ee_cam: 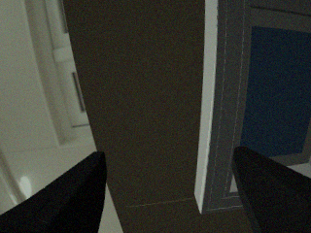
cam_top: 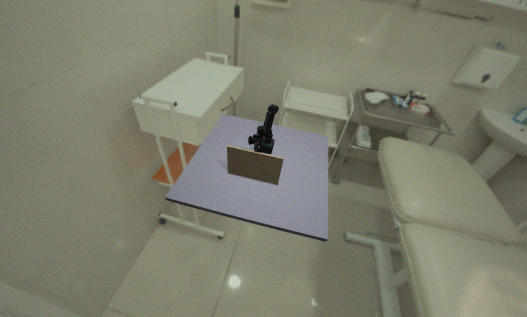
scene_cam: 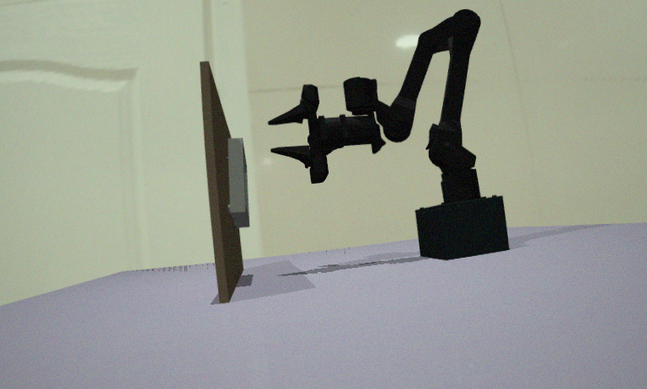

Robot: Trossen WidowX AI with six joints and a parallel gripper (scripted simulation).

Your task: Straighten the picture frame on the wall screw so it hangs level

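My gripper tip is now 9 cm above the picture frame and 7 cm short of it. Also, from my gripper tip: wall board 10 cm below, 8 cm ahead, 1 cm to the left.
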